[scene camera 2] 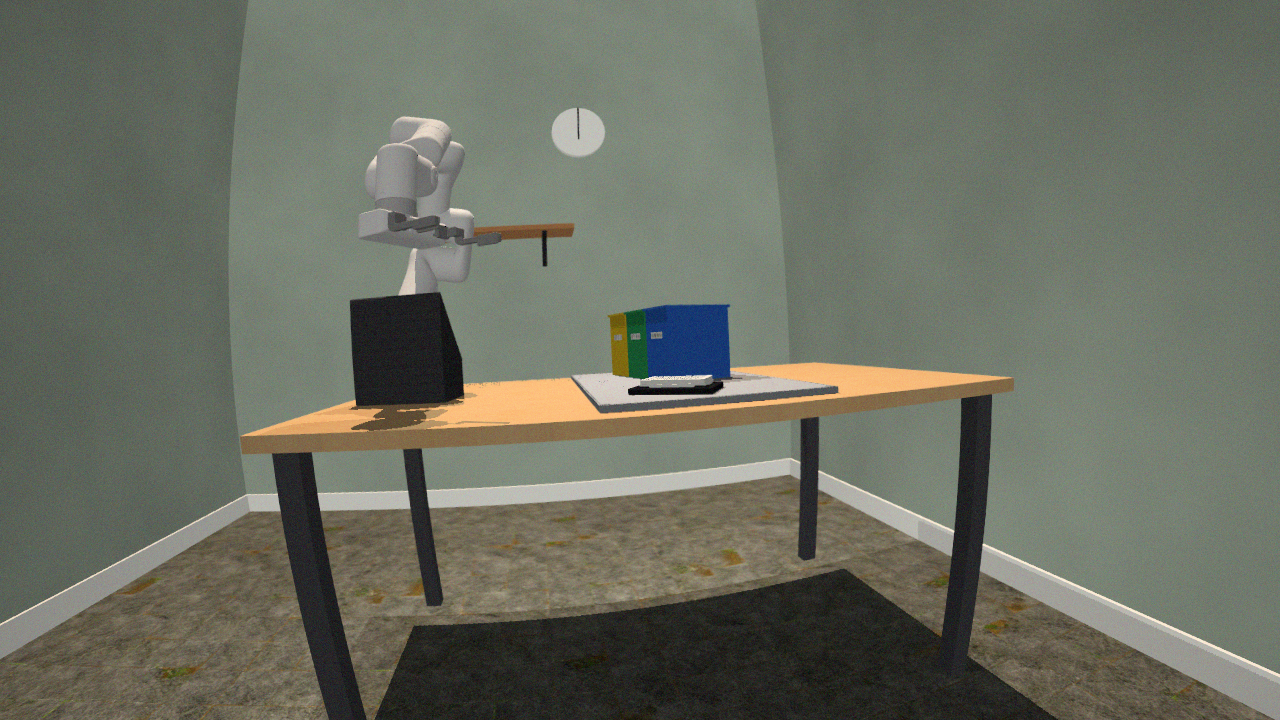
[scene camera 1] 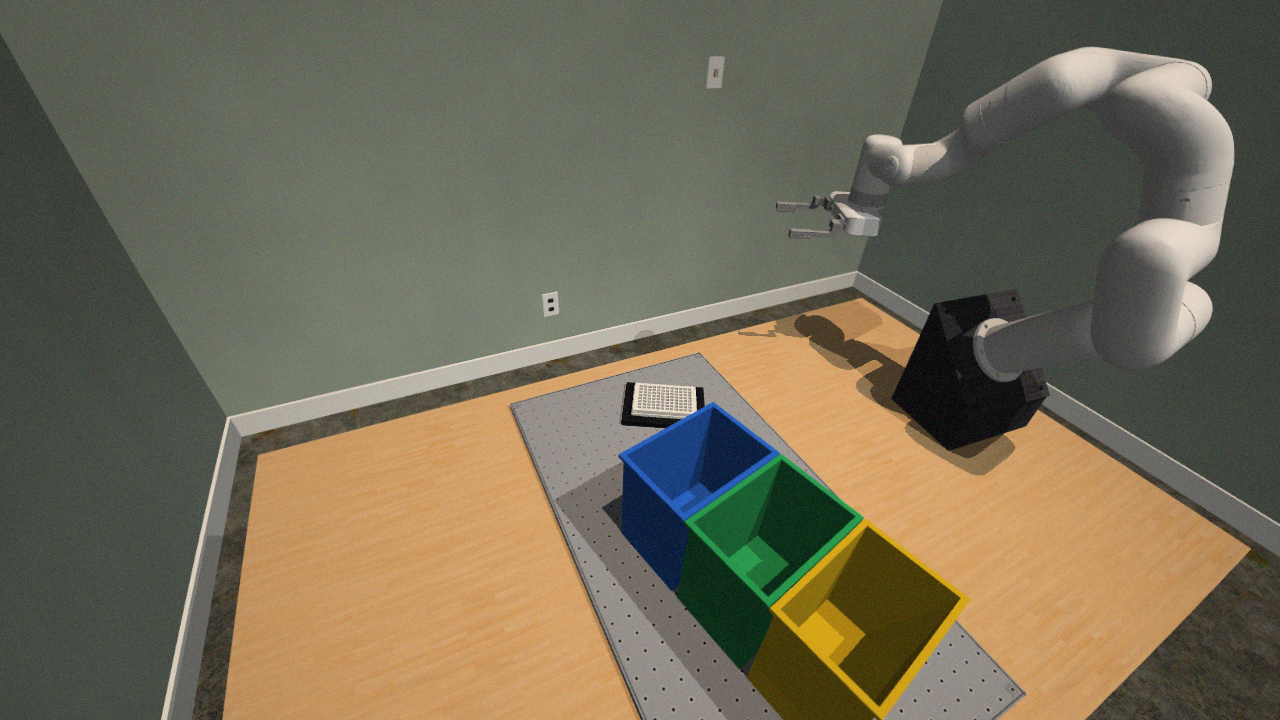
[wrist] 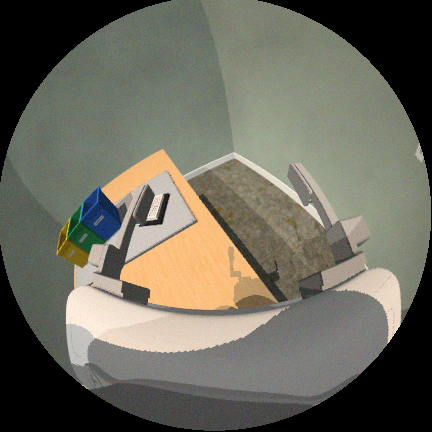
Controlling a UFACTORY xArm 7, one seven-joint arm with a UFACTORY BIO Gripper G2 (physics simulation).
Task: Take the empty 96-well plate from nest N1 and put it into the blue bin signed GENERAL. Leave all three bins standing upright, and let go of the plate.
Labels:
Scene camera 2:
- my gripper: 470,230
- blue bin: 682,340
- white 96-well plate: 660,381
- green bin: 636,321
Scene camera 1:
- my gripper: 782,219
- blue bin: 667,478
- white 96-well plate: 649,400
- green bin: 745,550
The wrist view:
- my gripper: 216,175
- blue bin: 98,212
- green bin: 78,232

